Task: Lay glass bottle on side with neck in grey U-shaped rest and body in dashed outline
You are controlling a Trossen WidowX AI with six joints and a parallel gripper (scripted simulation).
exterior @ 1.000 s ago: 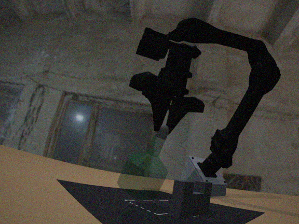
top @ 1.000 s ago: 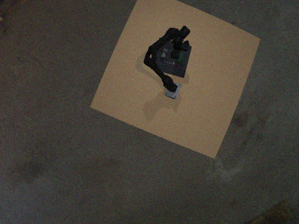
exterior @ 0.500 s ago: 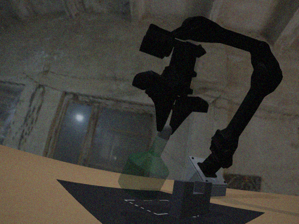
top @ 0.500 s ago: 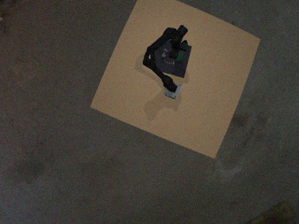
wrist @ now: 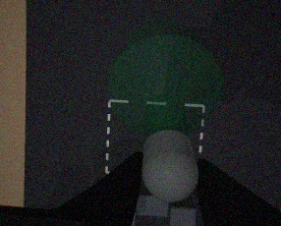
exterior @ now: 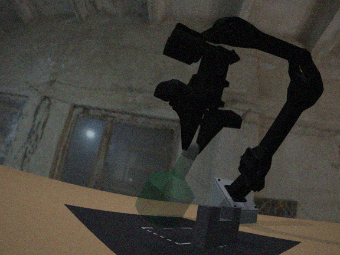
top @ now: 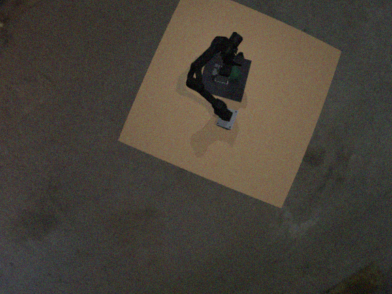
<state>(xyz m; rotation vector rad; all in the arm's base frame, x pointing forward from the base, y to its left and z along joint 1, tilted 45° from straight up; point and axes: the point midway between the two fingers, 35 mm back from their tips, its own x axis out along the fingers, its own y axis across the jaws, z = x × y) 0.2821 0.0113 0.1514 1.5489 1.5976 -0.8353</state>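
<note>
My gripper tip is now 15 cm above the dark mat. Round my gripper tip: green glass bottle: 2 cm to the right, 4 cm below.
</note>
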